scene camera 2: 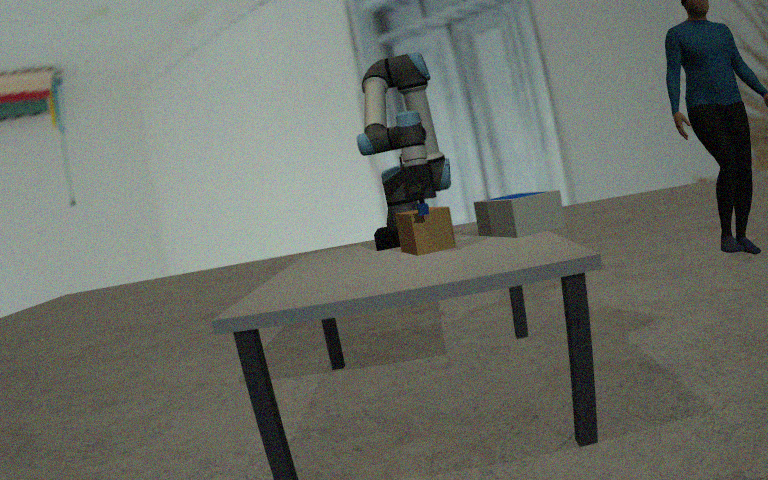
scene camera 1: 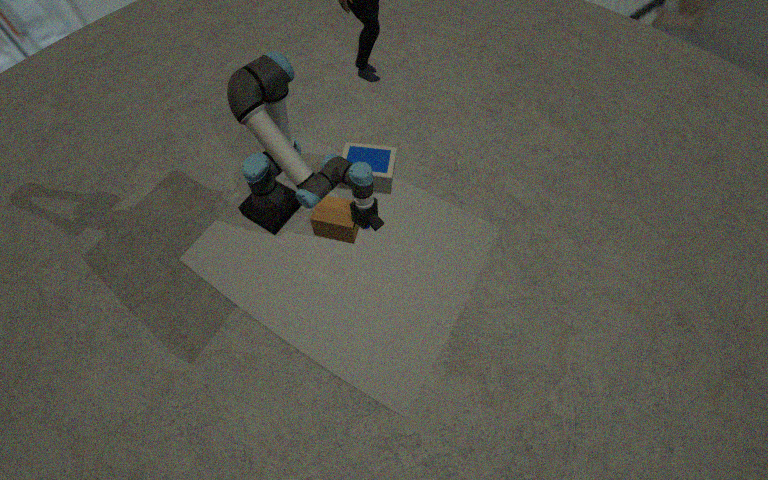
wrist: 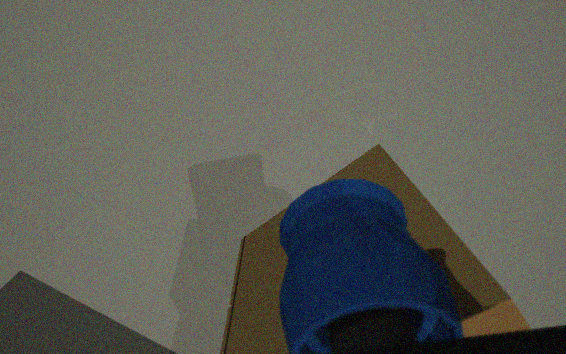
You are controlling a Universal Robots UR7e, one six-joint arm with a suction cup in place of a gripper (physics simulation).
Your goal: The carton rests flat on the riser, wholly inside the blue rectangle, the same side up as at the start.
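Frame: origin at the arm's base, x left, y ahead, z down, level; metres.
Seen in the pictures: hand, its tool point: (scene camera 2: 423, 214) (wrist: 342, 233); arm's base, origin of its link: (scene camera 1: 268, 196).
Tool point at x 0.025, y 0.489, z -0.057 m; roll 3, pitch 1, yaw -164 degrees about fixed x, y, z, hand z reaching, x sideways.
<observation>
Pixels of each thing's top centre, then the offset from my tool point to it. "spot": a spot on its surface instead. Level surfaces: height alone.
- orange-brown carton, centre of its top: (scene camera 2: 421, 210) (scene camera 1: 335, 210) dz -0.007, dx +0.007, dy -0.142 m
- pale riser, centre of its top: (scene camera 2: 515, 196) (scene camera 1: 367, 158) dz +0.003, dx +0.337, dy -0.160 m
- blue rectangle, centre of its top: (scene camera 2: 515, 196) (scene camera 1: 367, 158) dz +0.003, dx +0.337, dy -0.160 m
- table, height of its surface: dz +0.123 m
- dark grey shape, a spot on its surface: (wrist: 55, 320) spot: dz +0.100, dx +0.265, dy -0.057 m
The orange-brown carton (scene camera 1: 334, 217) (scene camera 2: 436, 234) (wrist: 265, 280) lies flat on the table, in front of the riser and apart from it. The pale riser (scene camera 1: 383, 184) (scene camera 2: 498, 219) stands at the back right of the table in scene camera 2, with the blue rectangle (scene camera 1: 369, 159) (scene camera 2: 516, 196) on its top. My blue suction cup (scene camera 1: 367, 226) (scene camera 2: 423, 210) (wrist: 344, 192) points down close beside one upright side of the carton, near its top edge. It covers part of that side in the wrist view. I see no seal on the carton's top. Whether the cup touches the side is hidden.
The table (scene camera 1: 339, 305) (scene camera 2: 362, 283) carries the arm's black base (scene camera 1: 270, 210) (scene camera 2: 385, 238) beside the carton. A dark grey shape (wrist: 55, 320) shows at the lower left of the wrist view. A person (scene camera 1: 369, 33) (scene camera 2: 705, 62) stands on the floor beyond the table.
</observation>
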